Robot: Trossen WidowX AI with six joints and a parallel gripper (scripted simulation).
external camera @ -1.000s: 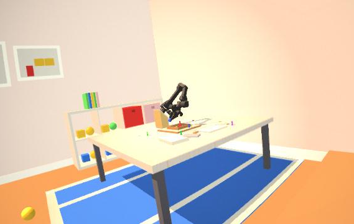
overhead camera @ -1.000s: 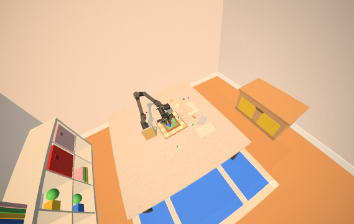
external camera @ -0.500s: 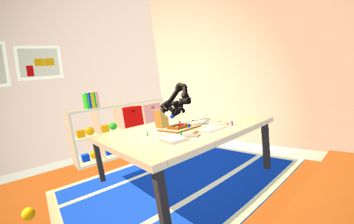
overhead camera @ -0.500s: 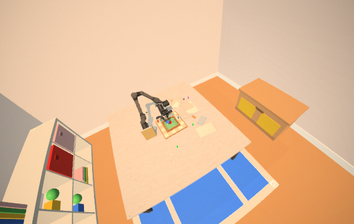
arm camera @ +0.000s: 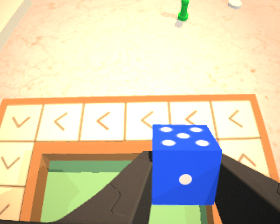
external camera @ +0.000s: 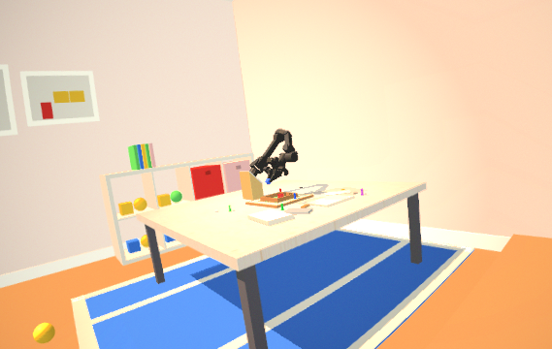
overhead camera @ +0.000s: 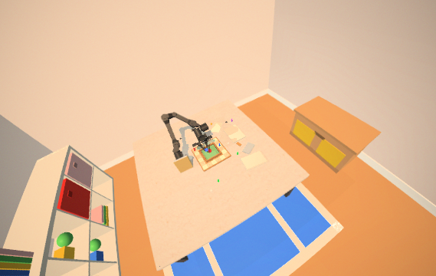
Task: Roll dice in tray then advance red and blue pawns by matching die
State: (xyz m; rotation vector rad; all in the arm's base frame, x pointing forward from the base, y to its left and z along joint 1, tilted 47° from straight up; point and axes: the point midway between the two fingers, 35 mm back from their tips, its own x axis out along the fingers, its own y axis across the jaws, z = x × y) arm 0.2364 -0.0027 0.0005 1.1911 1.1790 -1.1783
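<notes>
Right now my gripper tip is 14 cm to the right of the red pawn, 9 cm past it and 9 cm above it. Also, from my gripper tip: grey card 37 cm ahead, 11 cm below, 10 cm to the right; then purple pawn 42 cm ahead, 31 cm to the left, 10 cm below; then blue pawn 15 cm ahead, 9 cm below, 7 cm to the left.
</notes>
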